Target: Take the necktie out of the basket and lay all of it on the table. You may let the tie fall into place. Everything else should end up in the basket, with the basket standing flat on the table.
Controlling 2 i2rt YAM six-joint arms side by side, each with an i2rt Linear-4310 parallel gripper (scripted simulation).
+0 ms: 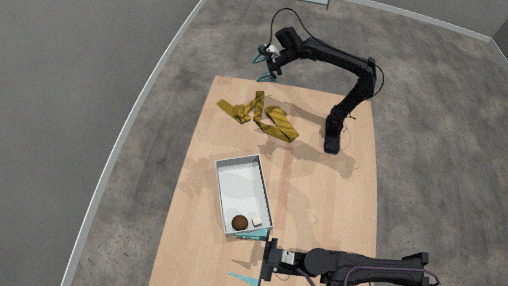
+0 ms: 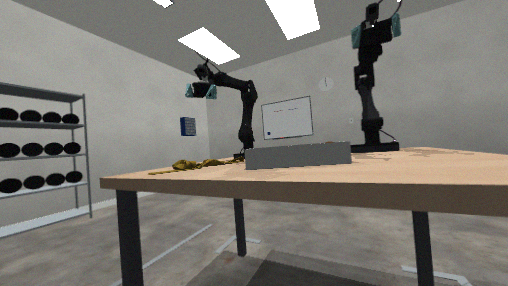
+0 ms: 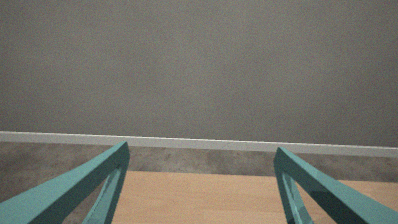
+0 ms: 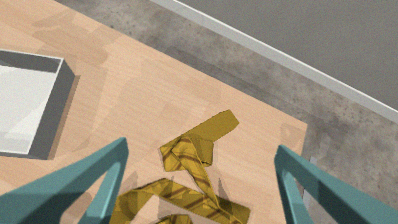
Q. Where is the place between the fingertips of my left gripper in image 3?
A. At 202,151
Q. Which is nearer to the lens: the grey-white basket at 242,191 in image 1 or the mustard necktie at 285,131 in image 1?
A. The grey-white basket.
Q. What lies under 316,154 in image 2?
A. A grey-white basket.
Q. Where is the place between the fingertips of my left gripper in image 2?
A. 378,20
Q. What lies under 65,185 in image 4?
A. My right gripper.
